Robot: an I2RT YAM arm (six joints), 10 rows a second.
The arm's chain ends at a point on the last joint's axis. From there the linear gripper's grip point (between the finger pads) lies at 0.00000 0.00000 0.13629 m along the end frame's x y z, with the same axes.
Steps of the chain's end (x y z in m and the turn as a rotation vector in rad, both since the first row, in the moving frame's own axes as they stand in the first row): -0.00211, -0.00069, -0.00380, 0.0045, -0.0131, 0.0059; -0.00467, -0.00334, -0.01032, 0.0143, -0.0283, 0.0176; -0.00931, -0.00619, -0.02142, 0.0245, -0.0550, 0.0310; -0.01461, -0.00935, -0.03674, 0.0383, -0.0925, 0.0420; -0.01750, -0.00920, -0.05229, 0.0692, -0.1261, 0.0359; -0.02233, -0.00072, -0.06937, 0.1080, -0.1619, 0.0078; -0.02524, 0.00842, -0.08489, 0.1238, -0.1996, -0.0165; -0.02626, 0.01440, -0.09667, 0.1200, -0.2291, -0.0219; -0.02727, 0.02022, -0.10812, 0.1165, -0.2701, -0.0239; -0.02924, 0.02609, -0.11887, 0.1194, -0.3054, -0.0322; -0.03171, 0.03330, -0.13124, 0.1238, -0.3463, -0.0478
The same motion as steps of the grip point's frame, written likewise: -0.00389, -0.00131, -0.00381, 0.0045, -0.0131, 0.0059; -0.00851, -0.00532, -0.01039, 0.0143, -0.0283, 0.0176; -0.01675, -0.00964, -0.02167, 0.0245, -0.0550, 0.0310; -0.02708, -0.01482, -0.03742, 0.0383, -0.0925, 0.0420; -0.03445, -0.01890, -0.05370, 0.0692, -0.1261, 0.0359; -0.04420, -0.01543, -0.07194, 0.1080, -0.1619, 0.0078; -0.05233, -0.00807, -0.08863, 0.1238, -0.1996, -0.0165; -0.05731, -0.00143, -0.10120, 0.1200, -0.2291, -0.0219; -0.06374, 0.00501, -0.11397, 0.1165, -0.2701, -0.0239; -0.07037, 0.01077, -0.12613, 0.1194, -0.3054, -0.0322; -0.07823, 0.01793, -0.14035, 0.1238, -0.3463, -0.0478
